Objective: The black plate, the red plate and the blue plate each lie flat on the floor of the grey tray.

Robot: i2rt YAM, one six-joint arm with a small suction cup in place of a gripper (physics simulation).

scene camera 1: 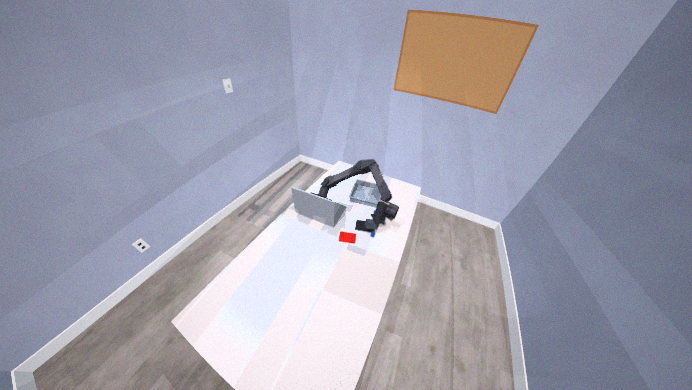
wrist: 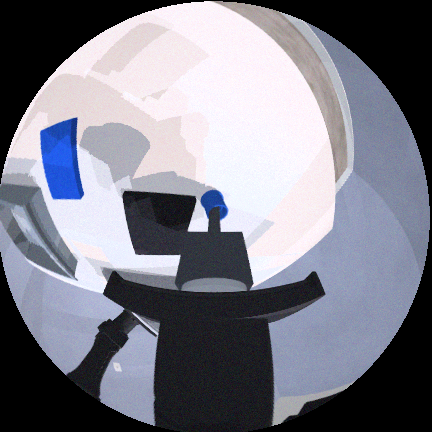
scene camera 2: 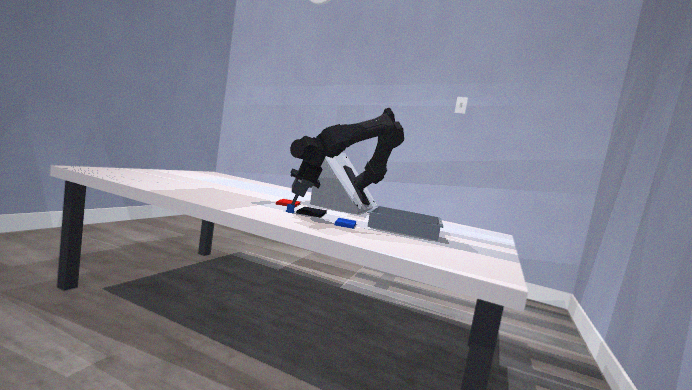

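My suction cup (wrist: 211, 198) is visible to me, and on the table there's a blue plate (wrist: 58, 141) along with a black plate (wrist: 157, 222). A grey tray (scene camera 2: 400, 221) rests on the table too, and I can also see that tray (wrist: 36, 236) from the wrist.
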